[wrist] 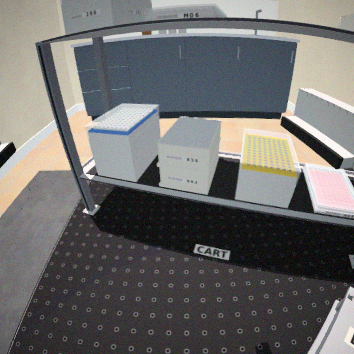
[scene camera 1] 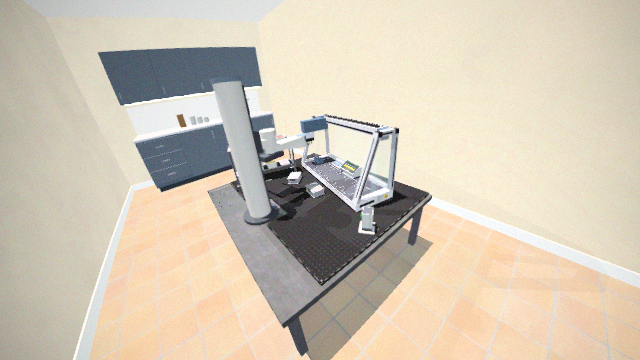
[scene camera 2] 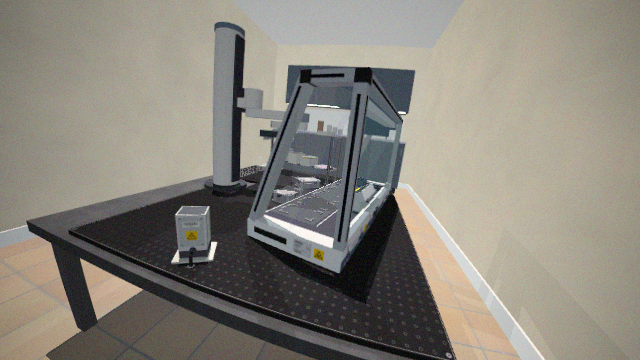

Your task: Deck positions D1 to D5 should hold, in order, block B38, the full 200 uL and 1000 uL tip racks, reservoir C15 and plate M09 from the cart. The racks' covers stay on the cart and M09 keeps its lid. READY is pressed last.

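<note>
My gripper is open and empty, at the cart, its fingers at both sides of the wrist view. Beyond it, the lower shelf holds a blue-banded tip rack, block B38 on a block labelled B53, a yellow-banded rack under a clear cover, and a pink plate at the right, its label unreadable. Above, partly cropped, are a rack marked 200 and plate M06. C15 does not show in the wrist view. The deck lies inside the framed enclosure.
The cart's upper rail and left post border the shelf. Two small pale stands stand between column and enclosure. A tilted screen is by the deck. A grey box stands near the table edge.
</note>
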